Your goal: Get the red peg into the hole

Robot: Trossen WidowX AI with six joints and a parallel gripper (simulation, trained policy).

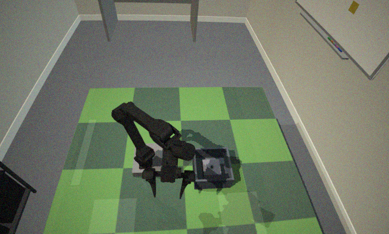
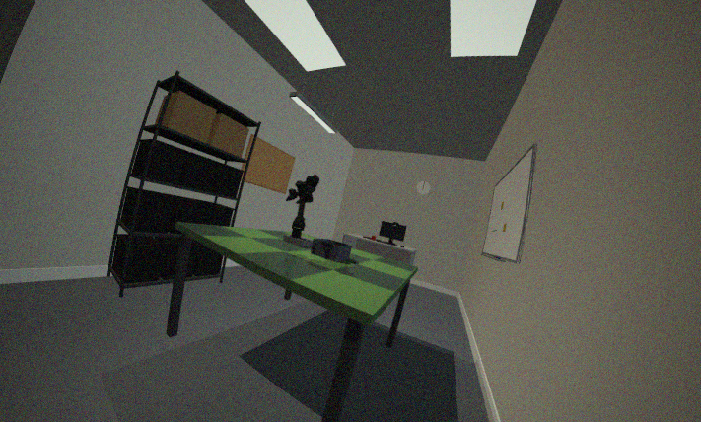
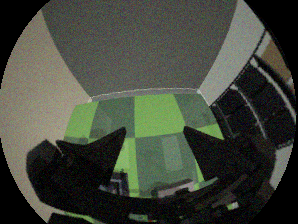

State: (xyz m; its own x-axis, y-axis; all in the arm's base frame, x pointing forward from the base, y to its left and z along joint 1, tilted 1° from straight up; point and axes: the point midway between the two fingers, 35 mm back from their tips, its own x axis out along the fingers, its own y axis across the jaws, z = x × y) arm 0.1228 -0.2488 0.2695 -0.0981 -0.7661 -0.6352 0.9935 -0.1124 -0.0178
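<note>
The red peg lies 400 mm to the left of my gripper tip, 250 mm below it and 40 mm ahead of it. The rest, counted from my gripper tip: plate (240 mm below, 230 mm to the left, 230 mm ahead); grey box (260 mm below, 230 mm to the left, 230 mm ahead).
</note>
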